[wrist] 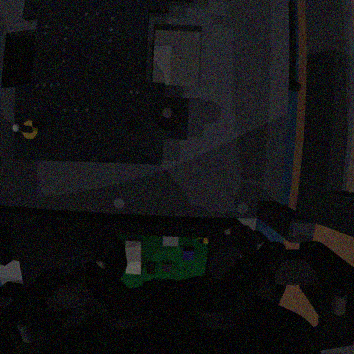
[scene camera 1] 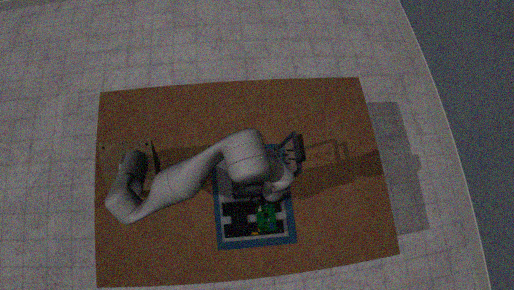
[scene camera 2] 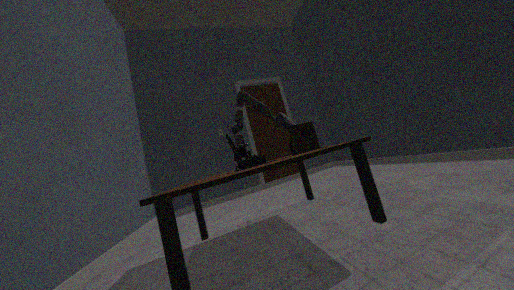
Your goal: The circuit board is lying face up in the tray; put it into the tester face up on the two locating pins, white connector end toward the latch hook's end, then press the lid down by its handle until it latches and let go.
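Pixels of known places: gripper, between the fingertips: (wrist: 180, 245); arm's base, origin of its link: (scene camera 1: 135, 162) (scene camera 2: 297, 132).
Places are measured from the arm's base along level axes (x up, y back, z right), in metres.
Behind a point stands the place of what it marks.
The green circuit board (scene camera 1: 267, 219) {x -0.152, y -0.477, z 0.162 m} (wrist: 165, 261) {x -0.151, y -0.472, z 0.122 m} lies face up in a dark recess at the right side of the grey fixture (scene camera 1: 256, 237) {x -0.165, y -0.435, z 0.229 m}. Its white connector (wrist: 133, 257) {x -0.144, y -0.447, z 0.118 m} points toward the end with the yellow latch hook (scene camera 1: 254, 233) {x -0.144, y -0.426, z 0.217 m} (wrist: 29, 130) {x -0.101, y -0.393, z 0.033 m}. The black tester bed (scene camera 1: 238, 216) {x -0.154, y -0.369, z 0.151 m} (wrist: 88, 105) {x -0.103, y -0.423, z 0.017 m} lies beside the board. The dark lid (scene camera 1: 298, 152) {x 0.067, y -0.560, z -0.020 m} stands open at the far end. My gripper (wrist: 180, 245) {x -0.143, y -0.482, z 0.102 m} is open and empty, and it hangs just above the board with a finger on either side. In scene camera 1 the arm's wrist (scene camera 1: 276, 187) {x 0.178, y -0.462, z 0.136 m} hides the fingers.
The fixture sits on a blue mat (scene camera 1: 256, 244) {x -0.169, y -0.435, z 0.256 m} on the brown table (scene camera 1: 342, 201) {x -0.171, y -0.785, z 0.092 m} (scene camera 2: 198, 182) {x -0.172, y -0.771, z -0.280 m}. My arm (scene camera 1: 184, 178) {x 0.395, y -0.216, z 0.183 m} (scene camera 2: 238, 138) {x 0.076, y -0.480, z 0.060 m} stretches in from the left and covers the fixture's far half. A thin dark upright plate (scene camera 1: 155, 156) {x -0.044, y -0.062, z -0.040 m} stands near the arm's base.
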